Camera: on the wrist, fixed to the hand. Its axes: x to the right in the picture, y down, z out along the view.
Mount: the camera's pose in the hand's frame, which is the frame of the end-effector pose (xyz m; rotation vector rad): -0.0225 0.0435 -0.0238 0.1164 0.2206 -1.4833
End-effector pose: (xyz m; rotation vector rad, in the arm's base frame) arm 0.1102 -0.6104 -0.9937 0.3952 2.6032 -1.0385
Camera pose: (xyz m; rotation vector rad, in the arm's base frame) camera 0.1422 -0.5664 -0.9955 1.2849 -2.0719 1.1100
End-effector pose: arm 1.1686 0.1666 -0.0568 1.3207 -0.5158 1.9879
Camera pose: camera 1.1274 0.1450 -0.0850 0.9720 0.5929 0.8472
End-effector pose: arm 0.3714 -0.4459 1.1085 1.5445 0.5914 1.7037
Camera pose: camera 0.3385 -0.4866 1.1234 0.5372 1.4619 0.6365
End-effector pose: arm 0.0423 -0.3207 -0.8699 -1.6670 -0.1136 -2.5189
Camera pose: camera 0.0354 -0.3655 -0.9000 0.7069 1.0625 1.7064
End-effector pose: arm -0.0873 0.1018 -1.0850 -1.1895 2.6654 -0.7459
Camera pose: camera -0.1082 0.1520 -1.0873 2.4051 -1.0492 0.8727
